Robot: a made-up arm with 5 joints.
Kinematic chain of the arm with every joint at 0, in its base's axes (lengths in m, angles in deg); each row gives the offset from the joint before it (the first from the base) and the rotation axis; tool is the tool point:
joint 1: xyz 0 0 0.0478 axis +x
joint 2: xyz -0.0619 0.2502 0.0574 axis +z
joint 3: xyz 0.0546 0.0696 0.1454 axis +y
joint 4: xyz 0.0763 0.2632 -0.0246 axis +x
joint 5: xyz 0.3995 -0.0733 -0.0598 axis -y
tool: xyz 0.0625 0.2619 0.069
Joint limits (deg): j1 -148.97..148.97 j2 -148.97..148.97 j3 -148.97..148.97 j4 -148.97..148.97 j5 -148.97..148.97
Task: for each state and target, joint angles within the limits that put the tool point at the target. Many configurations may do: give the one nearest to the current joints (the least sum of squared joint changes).
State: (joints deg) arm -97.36 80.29 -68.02 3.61 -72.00
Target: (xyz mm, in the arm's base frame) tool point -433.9 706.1 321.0
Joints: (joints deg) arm -81.03 124.53 -113.06 19.03 -63.55
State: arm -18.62 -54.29 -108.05 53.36 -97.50
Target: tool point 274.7 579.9 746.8
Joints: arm -1.95 -69.40 -93.49 103.29 -103.65
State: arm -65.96 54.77 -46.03 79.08 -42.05
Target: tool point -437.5 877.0 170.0
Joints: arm -55.48 74.04 -76.22 83.18 -39.58
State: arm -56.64 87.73 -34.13 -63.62 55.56
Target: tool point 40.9 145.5 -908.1
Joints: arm -93.26 44.07 -21.88 -69.88 48.29
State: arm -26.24 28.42 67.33 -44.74 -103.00
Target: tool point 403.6 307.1 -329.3
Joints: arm -18.82 -14.44 26.78 -68.44 -105.81
